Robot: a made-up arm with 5 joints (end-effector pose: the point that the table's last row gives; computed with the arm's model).
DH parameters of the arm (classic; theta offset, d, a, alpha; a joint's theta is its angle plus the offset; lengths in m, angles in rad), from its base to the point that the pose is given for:
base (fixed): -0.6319 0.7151 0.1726 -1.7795
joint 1: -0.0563 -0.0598 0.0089 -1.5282
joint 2: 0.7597 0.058 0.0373 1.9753
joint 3: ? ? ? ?
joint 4: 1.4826 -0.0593 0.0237 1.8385
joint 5: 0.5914 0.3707 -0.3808 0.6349
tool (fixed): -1.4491 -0.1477 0 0
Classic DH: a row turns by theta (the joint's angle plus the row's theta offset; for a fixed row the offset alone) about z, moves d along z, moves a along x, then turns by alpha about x.
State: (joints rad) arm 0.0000 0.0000 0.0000 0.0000 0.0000
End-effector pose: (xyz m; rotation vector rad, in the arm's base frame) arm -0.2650 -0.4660 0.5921 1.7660 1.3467 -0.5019
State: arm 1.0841 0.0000 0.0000 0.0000 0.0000
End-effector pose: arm -0.3547 -0.3435 0.8083 -2.0922 -1.8277 1.0190
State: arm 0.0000 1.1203 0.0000 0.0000 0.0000
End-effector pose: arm -0.3141 0.0184 0.5128 2.3258 0.1157 -0.8985
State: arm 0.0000 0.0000 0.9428 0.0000 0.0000
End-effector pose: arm -0.2232 -0.4310 0.4429 2.1485 2.1482 0.0991
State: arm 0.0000 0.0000 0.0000 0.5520 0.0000
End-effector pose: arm -0.1018 -0.6091 0.5820 1.4479 1.9064 -0.2476
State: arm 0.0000 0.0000 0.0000 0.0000 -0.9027
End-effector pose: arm -0.1354 -0.4660 0.9073 1.5762 1.9213 -1.4056
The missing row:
joint 3: -0.0765 0.004 -0.0007 0.9097
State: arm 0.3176 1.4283 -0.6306 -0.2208 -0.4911
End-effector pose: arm -0.0119 0.2656 0.7862 2.0171 -0.6663 -2.2493
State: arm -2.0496 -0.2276 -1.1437 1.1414 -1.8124
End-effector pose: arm -0.0625 0.2126 0.7416 1.2503 -0.7250 -1.7897
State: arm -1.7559 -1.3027 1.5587 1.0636 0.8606
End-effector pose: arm 0.2416 -0.6410 0.6562 -0.5556 -3.0193 0.2541
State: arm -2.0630 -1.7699 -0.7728 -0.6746 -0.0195
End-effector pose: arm 0.0729 -0.3174 1.1987 -0.7587 0.0361 0.4344
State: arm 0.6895 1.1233 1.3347 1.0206 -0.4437
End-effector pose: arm -0.2030 -0.1824 0.3141 -2.2164 -1.8564 -0.9221
